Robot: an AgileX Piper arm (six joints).
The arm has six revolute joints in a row. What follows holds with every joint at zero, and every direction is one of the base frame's. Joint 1 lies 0.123 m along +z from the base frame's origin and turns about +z. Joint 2 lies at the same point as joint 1 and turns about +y. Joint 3 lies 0.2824 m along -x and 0.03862 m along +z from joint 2 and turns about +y. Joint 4 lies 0.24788 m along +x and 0.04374 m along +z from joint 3 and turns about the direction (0.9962, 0, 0.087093). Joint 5 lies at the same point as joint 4 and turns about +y. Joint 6 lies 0.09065 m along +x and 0.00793 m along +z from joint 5 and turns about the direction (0.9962, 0, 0.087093). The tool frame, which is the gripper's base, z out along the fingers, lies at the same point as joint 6; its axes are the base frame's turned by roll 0, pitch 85.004 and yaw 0 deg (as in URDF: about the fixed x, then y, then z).
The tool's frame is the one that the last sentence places.
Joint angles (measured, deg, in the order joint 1, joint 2, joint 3, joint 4, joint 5, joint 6), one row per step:
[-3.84, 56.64, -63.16, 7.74, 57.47, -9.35]
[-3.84, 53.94, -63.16, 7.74, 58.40, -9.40]
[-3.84, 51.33, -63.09, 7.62, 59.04, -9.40]
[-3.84, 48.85, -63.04, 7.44, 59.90, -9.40]
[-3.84, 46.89, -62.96, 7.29, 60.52, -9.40]
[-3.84, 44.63, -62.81, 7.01, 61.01, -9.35]
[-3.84, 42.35, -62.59, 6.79, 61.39, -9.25]
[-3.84, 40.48, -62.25, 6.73, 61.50, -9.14]
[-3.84, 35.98, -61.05, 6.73, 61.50, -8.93]
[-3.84, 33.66, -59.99, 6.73, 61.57, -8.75]
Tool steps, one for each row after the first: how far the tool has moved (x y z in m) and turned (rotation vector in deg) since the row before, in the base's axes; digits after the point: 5 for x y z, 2 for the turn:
[-0.01362, 0.00102, 0.00719, -0.18, -1.78, 0.16]
[-0.01313, 0.00079, 0.00622, -0.27, -1.89, 0.05]
[-0.01296, 0.00072, 0.00510, -0.31, -1.56, 0.05]
[-0.01027, 0.00055, 0.00348, -0.25, -1.25, 0.02]
[-0.01166, 0.00044, 0.00353, -0.35, -1.60, -0.08]
[-0.01166, 0.00051, 0.00289, -0.25, -1.66, -0.11]
[-0.00919, 0.00054, 0.00151, -0.06, -1.41, -0.08]
[-0.02121, 0.00142, 0.00093, -0.04, -3.28, -0.11]
[-0.01006, 0.00068, -0.00238, 0.07, -1.18, -0.08]

